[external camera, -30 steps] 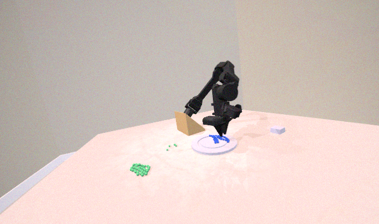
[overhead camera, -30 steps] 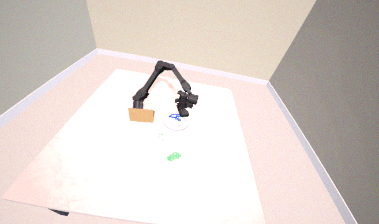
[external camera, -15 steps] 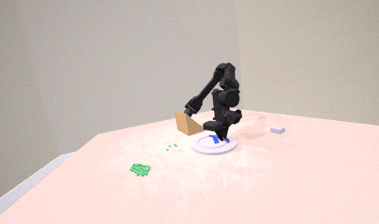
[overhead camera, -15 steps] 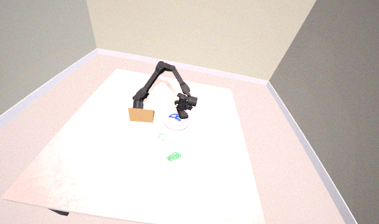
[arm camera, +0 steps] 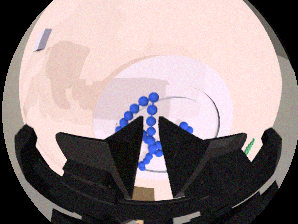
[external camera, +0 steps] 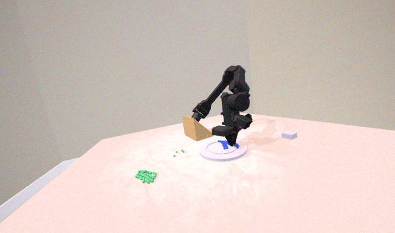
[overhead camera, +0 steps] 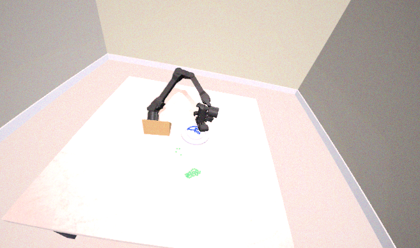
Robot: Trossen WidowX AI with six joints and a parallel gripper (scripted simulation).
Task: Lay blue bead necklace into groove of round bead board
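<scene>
Right now my gripper tip is 40 mm to the left of the round white bead board, 20 mm past it and 10 mm above it. Round my gripper tip: small grey block (260 mm to the left, 80 mm ahead).
</scene>
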